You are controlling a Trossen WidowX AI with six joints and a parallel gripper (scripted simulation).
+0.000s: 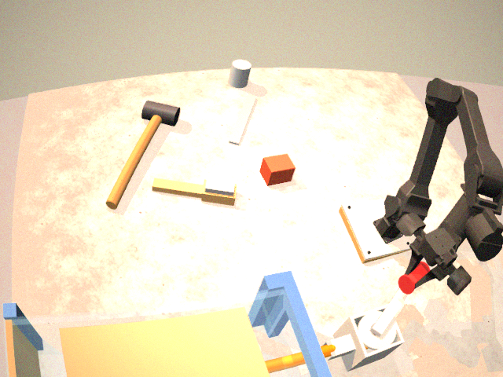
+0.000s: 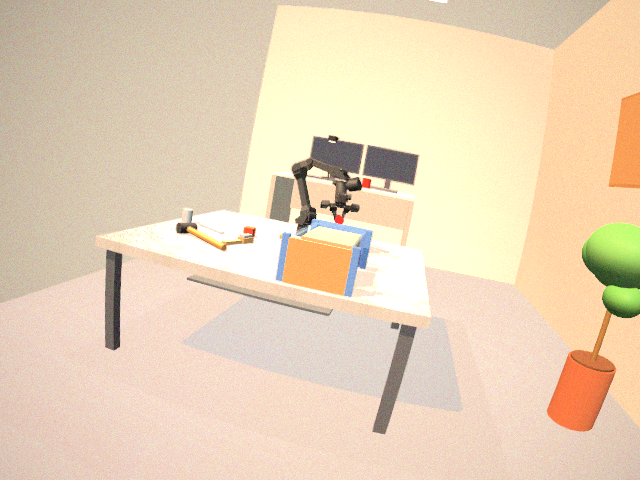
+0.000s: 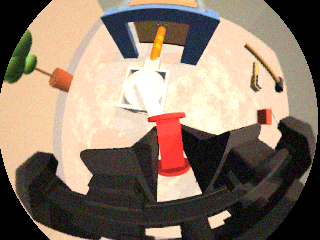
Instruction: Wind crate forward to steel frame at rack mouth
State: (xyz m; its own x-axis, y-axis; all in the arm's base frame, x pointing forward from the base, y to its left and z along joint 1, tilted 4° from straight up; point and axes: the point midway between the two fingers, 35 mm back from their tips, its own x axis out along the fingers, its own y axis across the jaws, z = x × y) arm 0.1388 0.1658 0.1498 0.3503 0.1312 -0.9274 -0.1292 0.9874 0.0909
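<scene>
Now: the crank handle 20 mm ahead of my gripper tip, 10 mm to the left of it and 30 mm below it. Also, from my gripper tip: yellow hand tool (210 mm ahead, 430 mm to the right, 120 mm below); hand winch (60 mm ahead, 30 mm to the left, 100 mm below); red knob (10 mm behind).
</scene>
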